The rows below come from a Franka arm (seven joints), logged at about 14 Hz.
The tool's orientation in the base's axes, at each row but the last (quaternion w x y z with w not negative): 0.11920, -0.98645, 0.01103, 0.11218; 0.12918, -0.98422, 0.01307, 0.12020; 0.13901, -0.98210, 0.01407, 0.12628; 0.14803, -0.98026, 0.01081, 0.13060; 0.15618, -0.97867, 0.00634, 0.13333; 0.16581, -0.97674, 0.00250, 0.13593; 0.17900, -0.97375, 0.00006, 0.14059; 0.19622, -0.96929, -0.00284, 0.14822; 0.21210, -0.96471, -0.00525, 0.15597; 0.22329, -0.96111, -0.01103, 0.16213; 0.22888, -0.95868, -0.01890, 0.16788; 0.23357, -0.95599, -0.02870, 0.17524
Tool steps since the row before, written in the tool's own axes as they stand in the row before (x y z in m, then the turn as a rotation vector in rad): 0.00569, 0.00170, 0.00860, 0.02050, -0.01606, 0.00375; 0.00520, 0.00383, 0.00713, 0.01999, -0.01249, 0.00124; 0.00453, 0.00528, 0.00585, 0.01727, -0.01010, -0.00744; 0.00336, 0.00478, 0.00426, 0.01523, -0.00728, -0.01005; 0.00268, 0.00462, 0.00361, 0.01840, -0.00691, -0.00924; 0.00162, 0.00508, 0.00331, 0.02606, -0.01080, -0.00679; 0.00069, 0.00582, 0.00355, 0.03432, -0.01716, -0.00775; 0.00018, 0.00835, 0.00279, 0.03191, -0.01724, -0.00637; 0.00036, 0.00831, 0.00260, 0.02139, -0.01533, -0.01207; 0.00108, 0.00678, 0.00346, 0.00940, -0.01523, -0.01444; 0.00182, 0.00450, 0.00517, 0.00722, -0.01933, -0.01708; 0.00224, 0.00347, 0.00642, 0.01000, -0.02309, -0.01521
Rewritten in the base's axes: 0.00358, 0.00042, -0.00981, 0.01994, 0.01659, -0.00440; 0.00317, -0.00184, -0.00890, 0.01983, 0.01249, -0.00282; 0.00262, -0.00342, -0.00800, 0.01916, 0.00778, 0.00529; 0.00188, -0.00326, -0.00617, 0.01768, 0.00428, 0.00741; 0.00140, -0.00321, -0.00541, 0.02051, 0.00427, 0.00572; 0.00043, -0.00366, -0.00508, 0.02743, 0.00905, 0.00272; -0.00060, -0.00417, -0.00540, 0.03595, 0.01508, 0.00353; -0.00107, -0.00664, -0.00569, 0.03325, 0.01553, 0.00304; -0.00091, -0.00647, -0.00576, 0.02487, 0.01066, 0.01031; -0.00042, -0.00453, -0.00620, 0.01425, 0.00844, 0.01595; -0.00018, -0.00158, -0.00691, 0.01324, 0.01072, 0.02067; -0.00023, 0.00002, -0.00763, 0.01529, 0.01526, 0.01994
